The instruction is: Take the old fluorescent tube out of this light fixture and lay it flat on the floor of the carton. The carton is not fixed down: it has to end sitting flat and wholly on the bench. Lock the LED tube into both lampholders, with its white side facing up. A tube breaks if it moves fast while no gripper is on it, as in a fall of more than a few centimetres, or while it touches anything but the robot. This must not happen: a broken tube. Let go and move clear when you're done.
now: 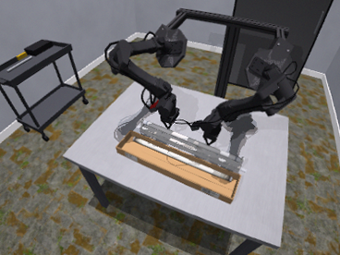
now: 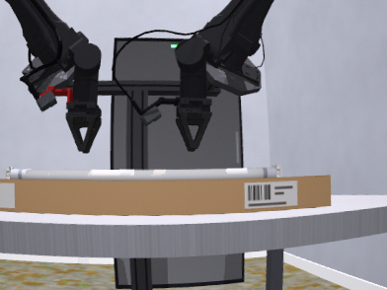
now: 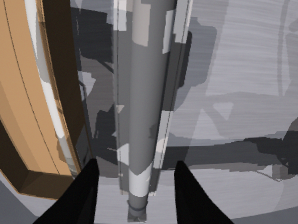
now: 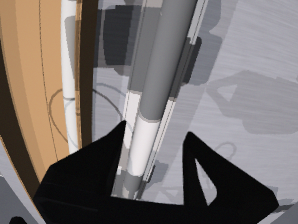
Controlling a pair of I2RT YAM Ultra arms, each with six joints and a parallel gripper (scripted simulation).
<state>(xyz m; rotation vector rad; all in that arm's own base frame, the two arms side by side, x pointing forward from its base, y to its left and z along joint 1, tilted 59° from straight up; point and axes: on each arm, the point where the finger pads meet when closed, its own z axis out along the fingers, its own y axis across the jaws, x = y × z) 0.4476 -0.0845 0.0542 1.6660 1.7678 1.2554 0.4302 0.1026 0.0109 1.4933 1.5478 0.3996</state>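
My right hand is 120 mm to the right of the LED tube, 60 mm above it and 10 mm short of it. From my right hand the other things lie so: light fixture: 120 mm to the left, 70 mm below, 10 mm ahead; then carton: 160 mm ahead, 110 mm to the left, 100 mm below; then old fluorescent tube: 110 mm to the left, 110 mm below, 110 mm ahead.
My left hand is 1 cm past the LED tube, 12 cm to the left of it and 6 cm above it. Round my left hand: light fixture (1 cm behind, 12 cm to the right, 7 cm below); then carton (14 cm ahead, 13 cm to the right, 10 cm below); then old fluorescent tube (9 cm ahead, 12 cm to the right, 11 cm below).
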